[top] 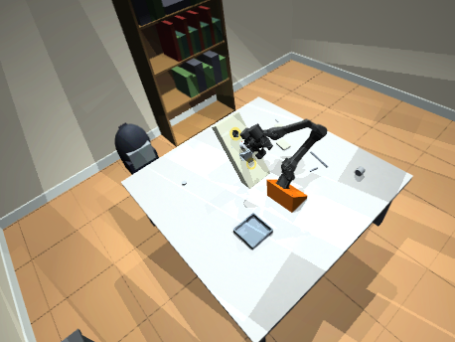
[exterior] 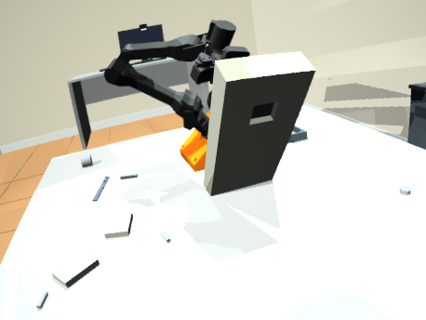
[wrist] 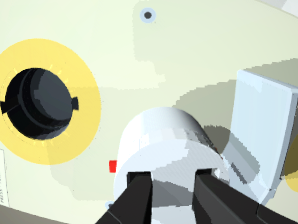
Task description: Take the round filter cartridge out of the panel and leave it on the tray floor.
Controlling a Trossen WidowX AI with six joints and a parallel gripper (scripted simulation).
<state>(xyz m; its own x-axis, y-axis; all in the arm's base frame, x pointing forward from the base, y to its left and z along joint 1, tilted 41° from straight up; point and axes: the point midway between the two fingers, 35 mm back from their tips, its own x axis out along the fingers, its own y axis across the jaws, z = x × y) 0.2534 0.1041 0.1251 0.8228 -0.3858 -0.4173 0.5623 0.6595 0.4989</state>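
Now: gripper tip 1 cm short of the round grey filter cartridge and 1 cm above it. Also, from my gripper tip: blue-grey tray 33 cm behind, 29 cm to the left, 23 cm below; service panel 5 cm below, 5 cm ahead.
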